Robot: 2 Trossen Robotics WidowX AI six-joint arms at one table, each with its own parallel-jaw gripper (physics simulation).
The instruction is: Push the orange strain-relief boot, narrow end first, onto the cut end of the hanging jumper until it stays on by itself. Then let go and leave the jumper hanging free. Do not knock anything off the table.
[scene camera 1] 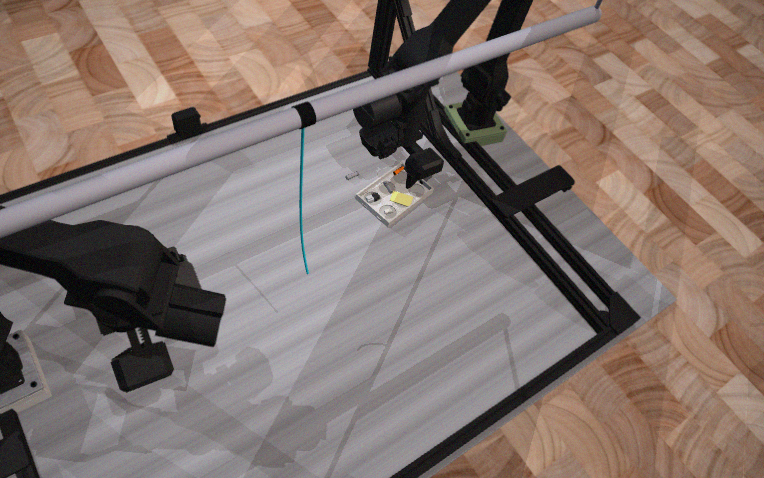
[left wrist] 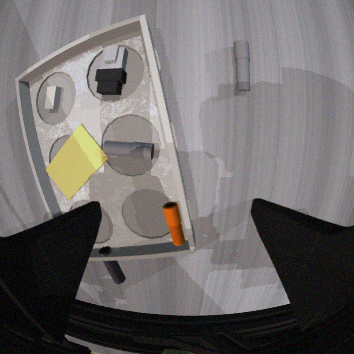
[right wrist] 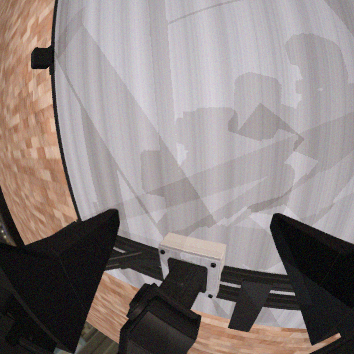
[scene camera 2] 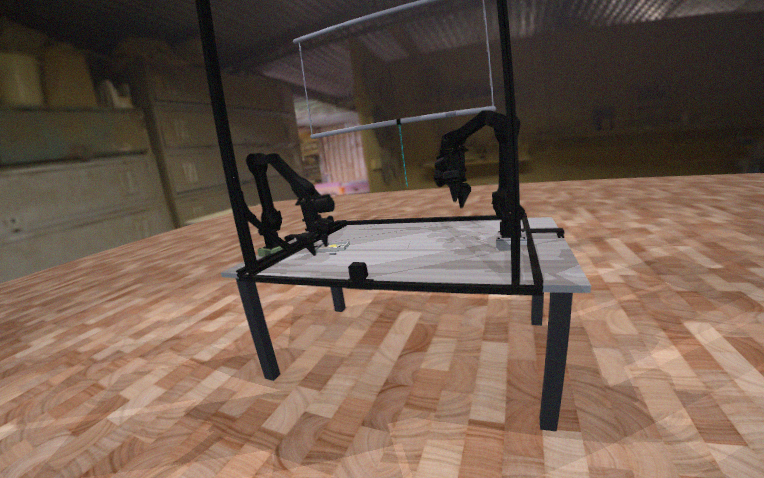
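Pixels of known places: left gripper, fingertip midpoint: (scene camera 1: 394,172) (left wrist: 177,208) (scene camera 2: 320,250); right gripper, fingertip midpoint: (right wrist: 198,220) (scene camera 2: 458,205); left arm's base, origin of the base link: (scene camera 1: 476,117) (scene camera 2: 273,246); right arm's base, origin of the base link: (right wrist: 187,274).
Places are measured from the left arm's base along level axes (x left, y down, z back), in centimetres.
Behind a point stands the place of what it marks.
Note:
The orange boot (scene camera 1: 398,170) @[y 2.1, x 7.7, z -20.6 cm] (left wrist: 174,224) @[y 2.0, x 7.5, z -20.6 cm] lies in a corner of the parts tray (scene camera 1: 371,212) @[y 3.1, x 15.1, z -28.9 cm] (left wrist: 164,110) @[y 1.8, x 9.1, z -26.0 cm], close along its long wall. One open end shows in the left wrist view; which end is narrow I cannot tell. My left gripper (scene camera 1: 396,170) @[y 2.9, x 7.5, z -21.1 cm] (scene camera 2: 320,248) @[y 2.9, x 7.5, z -21.1 cm] (left wrist: 177,208) @[y 2.9, x 7.5, z -21.1 cm] is open above that corner, with the boot below and between its fingers, not held. The teal jumper (scene camera 1: 301,202) @[y -30.6, x 33.7, z -48.9 cm] (scene camera 2: 402,157) @[y -29.7, x 33.5, z -49.0 cm] hangs from a bar, its cut end free above the table. My right gripper (scene camera 1: 169,352) (scene camera 2: 459,202) @[y -10.7, x 30.9, z -71.5 cm] (right wrist: 198,220) @[y -10.7, x 30.9, z -71.5 cm] is open and empty, high above the table.
A grey sleeve (scene camera 1: 352,175) @[y 2.7, x 6.2, z -29.5 cm] (left wrist: 242,65) @[y 2.6, x 6.0, z -29.3 cm] lies outside the tray. Another grey sleeve (left wrist: 128,148) @[y 2.3, x 10.5, z -23.9 cm], a yellow square (scene camera 1: 401,198) @[y 2.7, x 13.8, z -22.3 cm] (left wrist: 75,162) @[y 2.7, x 13.7, z -22.5 cm] and a black-and-grey connector (left wrist: 111,80) @[y 2.2, x 12.0, z -27.0 cm] are in it. A black cylinder (left wrist: 116,272) @[y 2.0, x 10.4, z -15.7 cm] is beyond its short wall. The bar (scene camera 1: 225,142) @[y -44.5, x 35.7, z -56.7 cm] (scene camera 2: 360,126) @[y -44.2, x 29.0, z -33.2 cm] spans overhead.

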